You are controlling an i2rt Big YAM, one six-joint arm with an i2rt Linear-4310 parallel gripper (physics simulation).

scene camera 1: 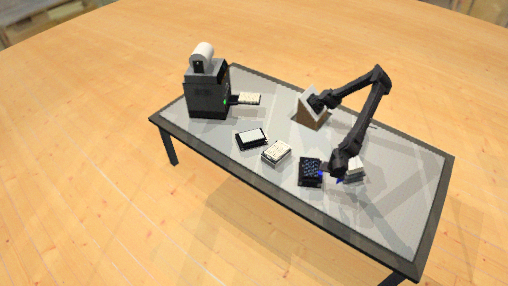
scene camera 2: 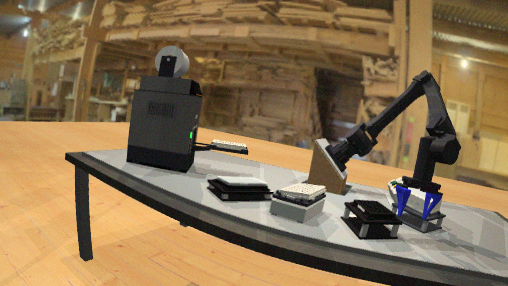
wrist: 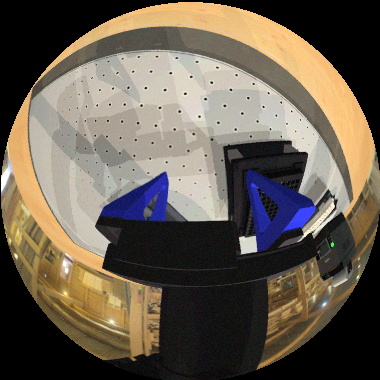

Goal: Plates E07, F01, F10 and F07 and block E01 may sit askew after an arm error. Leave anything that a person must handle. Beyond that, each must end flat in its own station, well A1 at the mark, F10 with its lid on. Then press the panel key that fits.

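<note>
My gripper (scene camera 1: 330,177) (scene camera 2: 413,216) (wrist: 207,174) is open and empty, fingers pointing down. In the wrist view it hangs between two raised stands, one finger overlapping the black plate. That black plate (scene camera 1: 310,168) (scene camera 2: 374,208) (wrist: 275,197) rests on a black stand; its seating is hard to judge. A white plate (scene camera 1: 276,150) (scene camera 2: 301,191) on a grey block looks slightly tilted. A pale-topped plate (scene camera 1: 251,135) (scene camera 2: 240,181) lies on a low black station. Another plate (scene camera 1: 249,98) (scene camera 2: 229,144) rests on the machine's tray. A white block (scene camera 1: 355,164) is on the right stand. Labels and well marks are unreadable.
The dark machine (scene camera 1: 207,100) (scene camera 2: 162,125) (wrist: 336,247) with a green light and a white roll stands at the far left. The arm's wedge-shaped wooden mount (scene camera 1: 307,116) (scene camera 2: 321,170) is behind the stations. The button panel (scene camera 2: 393,184) is mostly hidden behind the gripper and white block.
</note>
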